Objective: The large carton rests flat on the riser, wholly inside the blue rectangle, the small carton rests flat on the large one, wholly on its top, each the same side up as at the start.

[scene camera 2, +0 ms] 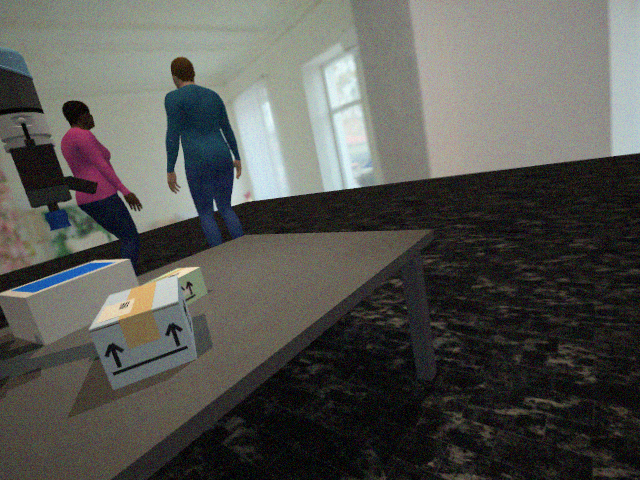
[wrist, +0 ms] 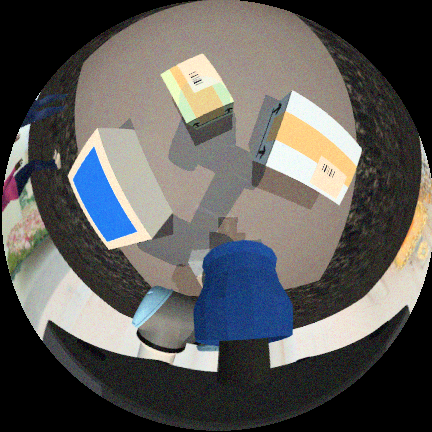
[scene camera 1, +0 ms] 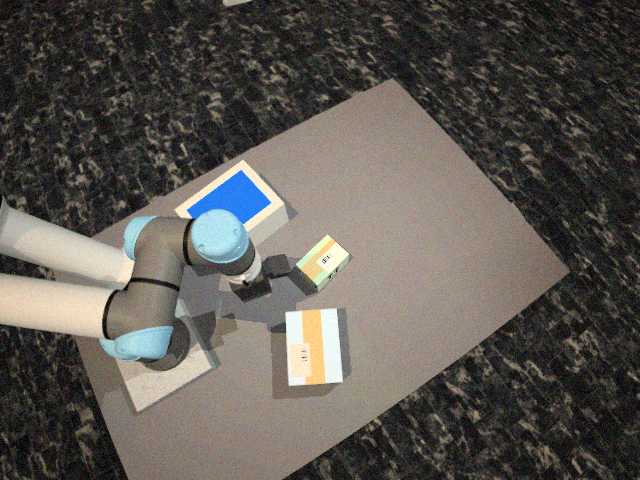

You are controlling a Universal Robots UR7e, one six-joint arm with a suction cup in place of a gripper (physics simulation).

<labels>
A large carton (scene camera 2: 146,330): 0.61 m from the lens. A white riser (scene camera 2: 46,310) is 1.00 m from the lens. The marked spots on the large carton and the white riser are 0.43 m apart.
</labels>
